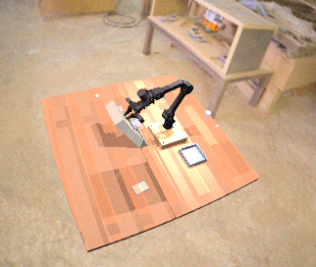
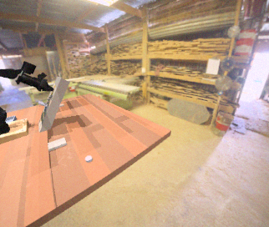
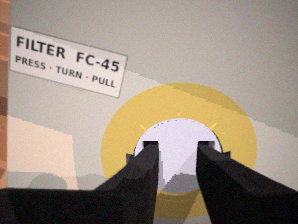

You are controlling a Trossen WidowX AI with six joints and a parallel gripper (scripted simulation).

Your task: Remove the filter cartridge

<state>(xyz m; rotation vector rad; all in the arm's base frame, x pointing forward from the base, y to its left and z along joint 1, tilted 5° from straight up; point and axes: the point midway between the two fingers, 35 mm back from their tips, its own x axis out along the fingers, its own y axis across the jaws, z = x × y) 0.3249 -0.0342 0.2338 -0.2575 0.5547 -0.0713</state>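
Now: gripper tip 8 cm above the service panel, 4 cm past it and 1 cm to the right of it. The rest, counted from my gripper tip: round filter cartridge 1 cm below, 1 cm ahead; dark-rimmed tray 39 cm behind, 34 cm to the left, 22 cm below.
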